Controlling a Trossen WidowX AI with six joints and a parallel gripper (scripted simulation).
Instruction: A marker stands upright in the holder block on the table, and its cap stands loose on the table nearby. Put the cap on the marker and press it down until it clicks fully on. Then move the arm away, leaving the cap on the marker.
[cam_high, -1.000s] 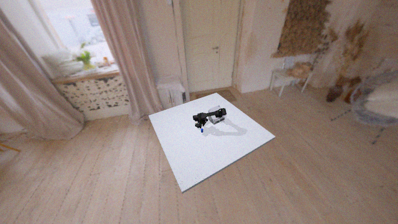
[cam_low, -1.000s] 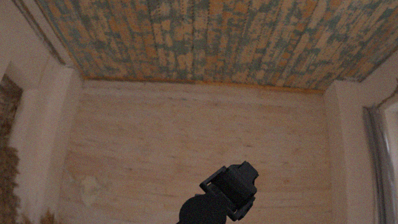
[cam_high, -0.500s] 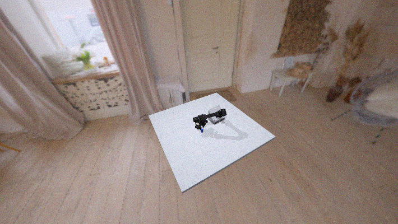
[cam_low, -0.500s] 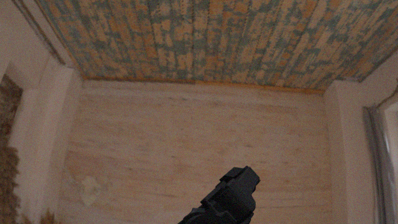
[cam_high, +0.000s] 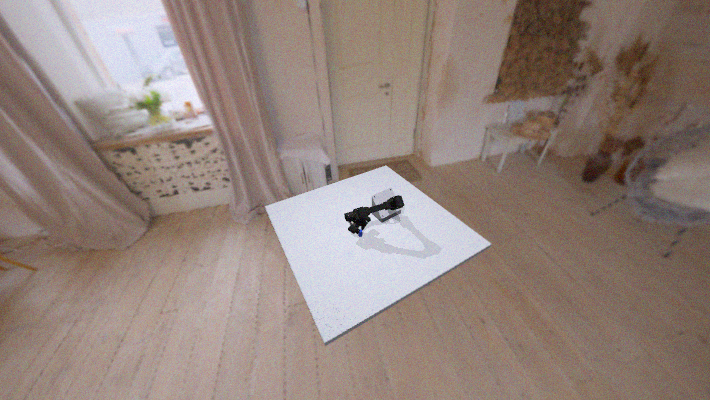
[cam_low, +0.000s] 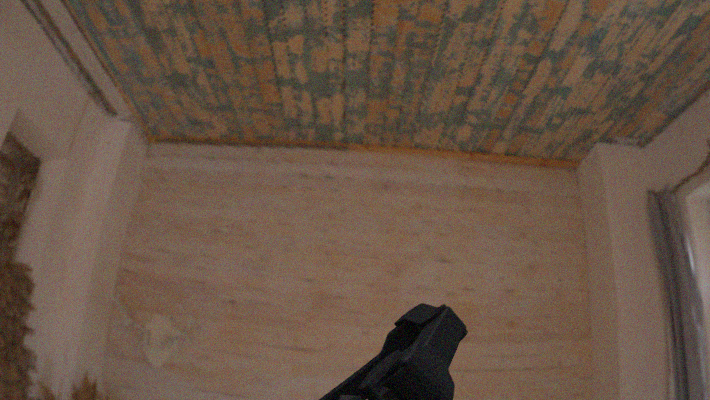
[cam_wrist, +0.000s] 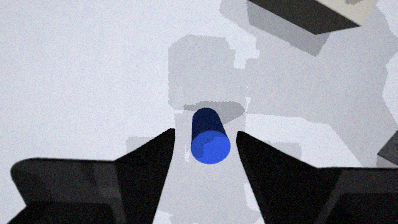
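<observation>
The blue marker cap is 1 cm below my gripper tip.
</observation>
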